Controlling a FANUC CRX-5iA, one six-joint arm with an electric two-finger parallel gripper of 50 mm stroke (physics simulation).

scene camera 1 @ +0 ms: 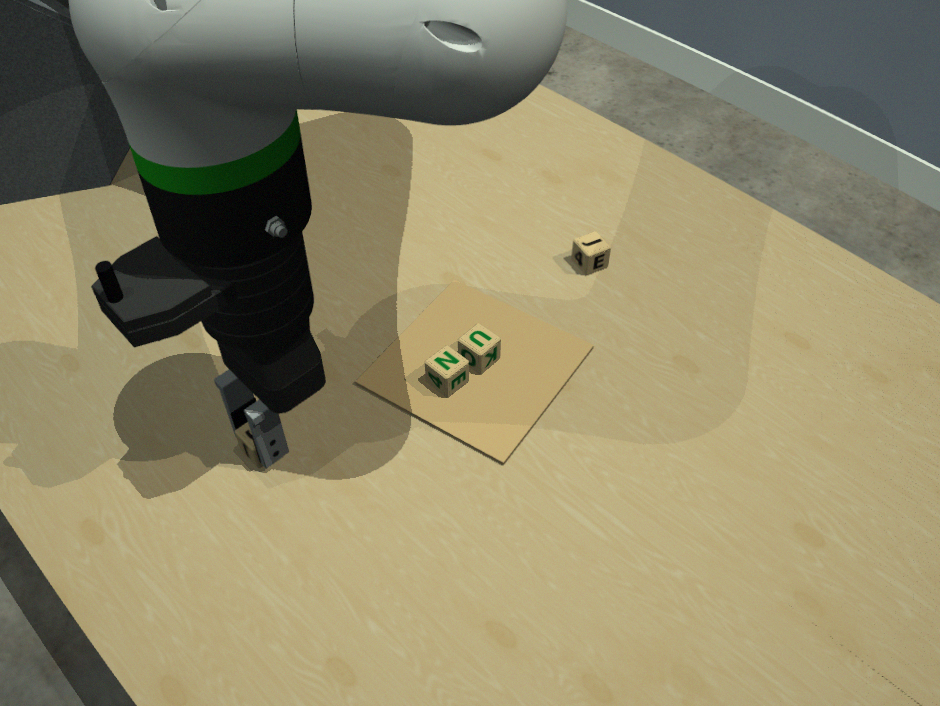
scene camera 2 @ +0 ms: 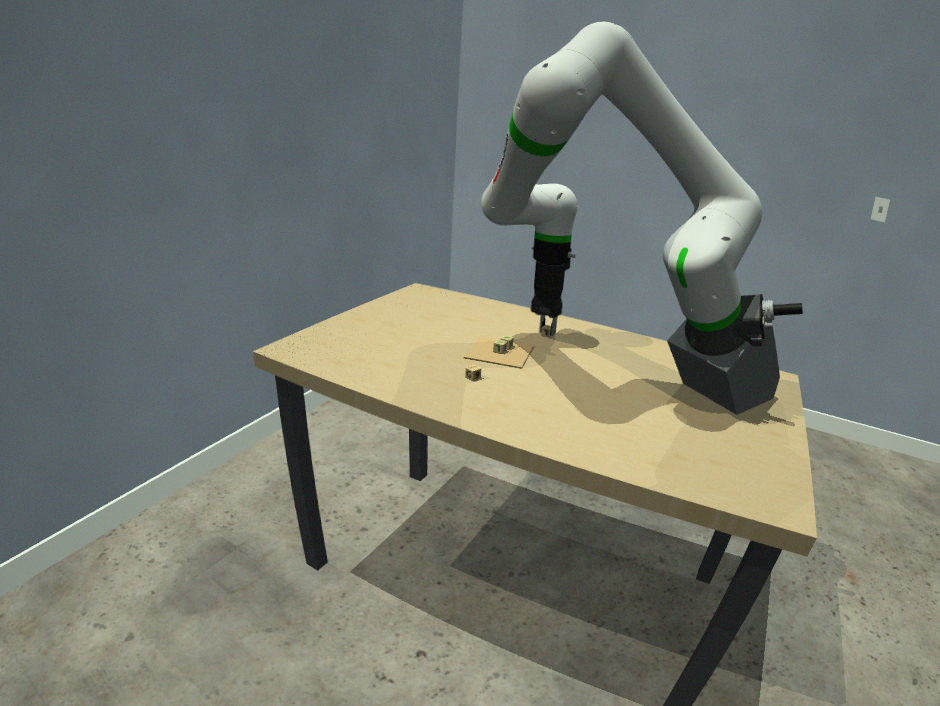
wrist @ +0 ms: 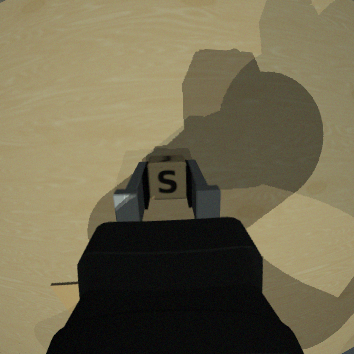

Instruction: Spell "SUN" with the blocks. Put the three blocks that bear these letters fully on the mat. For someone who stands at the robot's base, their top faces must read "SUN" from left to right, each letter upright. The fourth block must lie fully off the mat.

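Observation:
My gripper (scene camera 1: 258,448) (scene camera 2: 547,335) (wrist: 166,174) is shut on the S block (scene camera 1: 244,443) (scene camera 2: 546,330) (wrist: 167,181), off the mat and low at the table; whether the block touches the table is hard to tell. In the wrist view its black S faces up. The mat (scene camera 1: 524,387) (scene camera 2: 480,354) (wrist: 66,295) bears the green U block (scene camera 1: 479,348) (scene camera 2: 508,342) and the green N block (scene camera 1: 446,371) (scene camera 2: 499,347), close together. Seen from the base, U is left of N. The fourth block (scene camera 1: 591,253) (scene camera 2: 472,373) lies off the mat, E on one side.
The wooden table (scene camera 1: 623,547) (scene camera 2: 364,341) carries everything. The robot's dark base (scene camera 2: 725,368) stands at the table's far right in the second scene view. The arm's shadow falls across the table and part of the mat. Walls stand beyond the table's edges.

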